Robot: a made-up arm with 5 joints.
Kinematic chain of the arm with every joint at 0, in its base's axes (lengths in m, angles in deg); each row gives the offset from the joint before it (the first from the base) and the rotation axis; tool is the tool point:
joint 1: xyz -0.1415 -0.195 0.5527 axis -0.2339 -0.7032 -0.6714
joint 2: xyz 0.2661 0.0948 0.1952 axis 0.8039 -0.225 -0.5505
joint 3: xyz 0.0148 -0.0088 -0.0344 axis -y
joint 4: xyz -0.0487 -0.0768 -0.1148 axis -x
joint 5: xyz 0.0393 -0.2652 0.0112 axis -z
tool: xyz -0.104 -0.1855 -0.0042
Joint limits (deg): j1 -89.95..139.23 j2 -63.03..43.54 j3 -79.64..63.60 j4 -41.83..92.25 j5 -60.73..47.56
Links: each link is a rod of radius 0.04 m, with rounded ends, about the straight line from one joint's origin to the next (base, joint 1, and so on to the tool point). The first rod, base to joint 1, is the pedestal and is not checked.
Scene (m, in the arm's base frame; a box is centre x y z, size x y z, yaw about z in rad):
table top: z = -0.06
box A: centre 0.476 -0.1 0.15 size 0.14 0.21 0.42 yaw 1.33
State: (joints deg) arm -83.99 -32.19 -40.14 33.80 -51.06
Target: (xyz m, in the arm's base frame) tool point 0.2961 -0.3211 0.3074
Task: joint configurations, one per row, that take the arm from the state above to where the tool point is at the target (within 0.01 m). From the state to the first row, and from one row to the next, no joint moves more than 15 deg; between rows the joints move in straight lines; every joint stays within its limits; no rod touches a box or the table.
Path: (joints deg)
1: -86.97 -17.92 -43.12 25.62 -55.90
2: -89.95 -3.64 -46.09 17.44 -60.73
3: -81.34 1.51 -41.37 18.94 -50.17
4: -72.73 6.65 -36.65 20.45 -39.61
5: -64.12 11.80 -31.93 21.96 -29.05

